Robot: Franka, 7 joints.
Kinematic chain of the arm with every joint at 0, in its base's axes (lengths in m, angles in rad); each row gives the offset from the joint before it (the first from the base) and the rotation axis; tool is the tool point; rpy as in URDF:
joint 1: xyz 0 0 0.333 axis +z
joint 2: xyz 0 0 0 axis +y
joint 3: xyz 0 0 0.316 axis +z
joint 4: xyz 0.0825 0 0 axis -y
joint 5: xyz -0.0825 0 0.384 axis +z
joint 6: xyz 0 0 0 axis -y
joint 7: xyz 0.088 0 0 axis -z
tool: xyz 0 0 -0.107 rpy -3.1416 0 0
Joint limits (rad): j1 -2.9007..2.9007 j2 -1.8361..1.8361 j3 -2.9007..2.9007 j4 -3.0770..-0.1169 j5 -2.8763..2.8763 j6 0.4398..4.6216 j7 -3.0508..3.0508
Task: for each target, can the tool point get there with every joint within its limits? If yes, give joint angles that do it. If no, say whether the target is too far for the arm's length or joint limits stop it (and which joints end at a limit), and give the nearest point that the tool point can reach.
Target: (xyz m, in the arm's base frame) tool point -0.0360 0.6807 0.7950
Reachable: yes | joints -1.8605 -1.3349 -0.6495 -0.6608 -0.0248 2.0108 -1.3488
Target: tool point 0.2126 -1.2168 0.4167
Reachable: no: too far | nearest point 0.1473 -0.8432 0.3910 | short by 0.380 m
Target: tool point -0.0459 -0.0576 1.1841
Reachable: yes | joints -1.6062 -0.1694 -0.3212 -0.3945 -1.5138 2.6136 2.0475
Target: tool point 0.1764 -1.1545 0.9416
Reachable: no: too far | nearest point 0.1149 -0.7521 0.7295 | short by 0.459 m
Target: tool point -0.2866 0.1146 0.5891
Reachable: yes | joints 2.0914 -1.0271 0.7530 -2.7218 1.2472 3.2694 -0.9078
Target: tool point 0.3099 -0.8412 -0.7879
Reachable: no: too far | nearest point 0.1969 -0.5345 -0.2770 | short by 0.606 m
